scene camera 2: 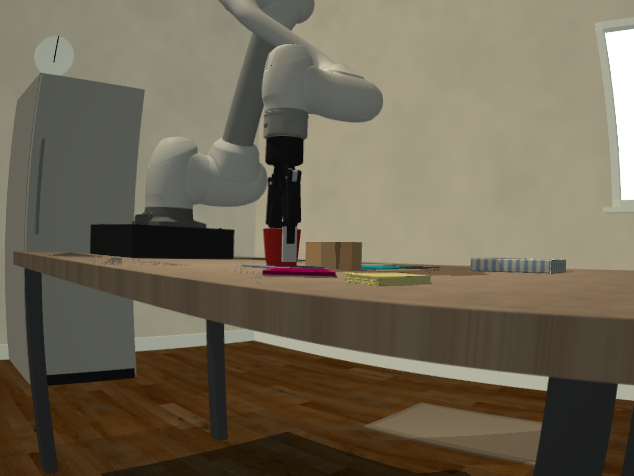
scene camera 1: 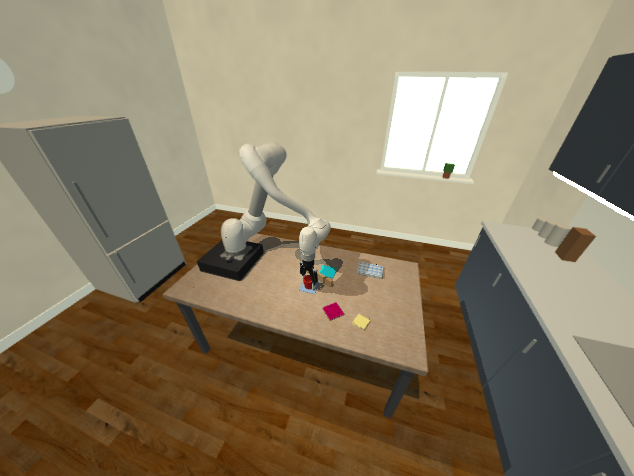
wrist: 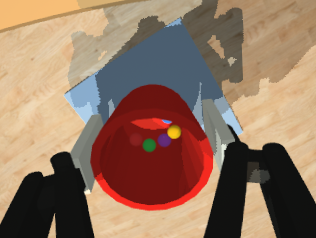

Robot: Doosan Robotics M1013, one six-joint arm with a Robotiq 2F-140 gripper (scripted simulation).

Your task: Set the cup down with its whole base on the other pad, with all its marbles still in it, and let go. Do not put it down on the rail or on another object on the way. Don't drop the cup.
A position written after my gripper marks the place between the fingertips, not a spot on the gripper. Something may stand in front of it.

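A red cup (scene camera 2: 272, 236) is here, and I see the red cup (wrist: 167, 177) too. I also see my gripper (scene camera 2: 281, 261), and again my gripper (wrist: 153, 121). There is a light blue pad (wrist: 169, 57) as well.
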